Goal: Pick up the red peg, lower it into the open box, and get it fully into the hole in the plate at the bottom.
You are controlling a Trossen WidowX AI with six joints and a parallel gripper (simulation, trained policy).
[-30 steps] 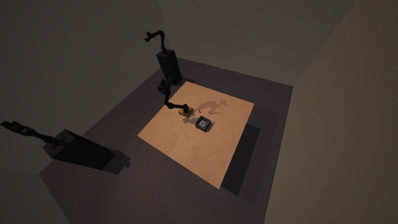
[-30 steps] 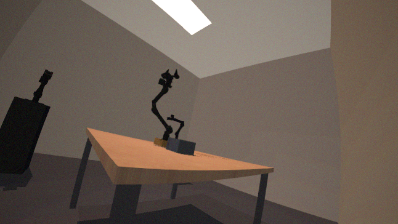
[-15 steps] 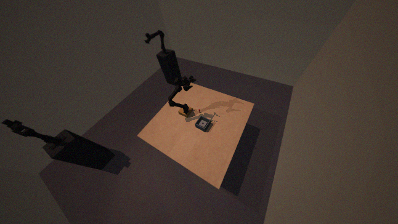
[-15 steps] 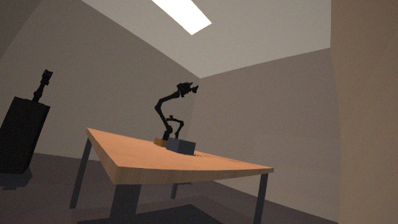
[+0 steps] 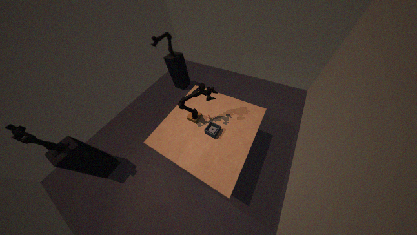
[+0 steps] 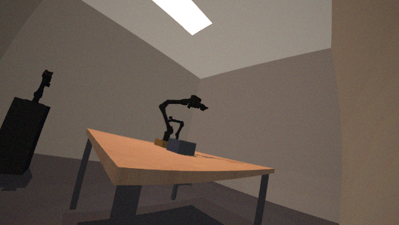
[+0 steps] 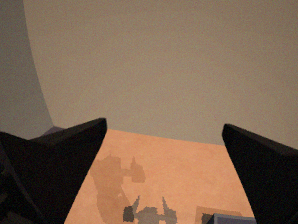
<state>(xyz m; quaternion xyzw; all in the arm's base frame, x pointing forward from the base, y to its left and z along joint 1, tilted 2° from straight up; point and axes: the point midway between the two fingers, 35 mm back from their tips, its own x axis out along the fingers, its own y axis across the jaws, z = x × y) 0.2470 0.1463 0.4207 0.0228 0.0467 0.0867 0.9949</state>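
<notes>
Right now my gripper tip is 430 mm above the red peg, 130 mm past it and 50 mm to the left of it. From my gripper tip the other things lie so: dark box: 440 mm below, 230 mm to the right, 30 mm ahead; then grey plate: 420 mm below, 230 mm to the right, 30 mm ahead.
</notes>
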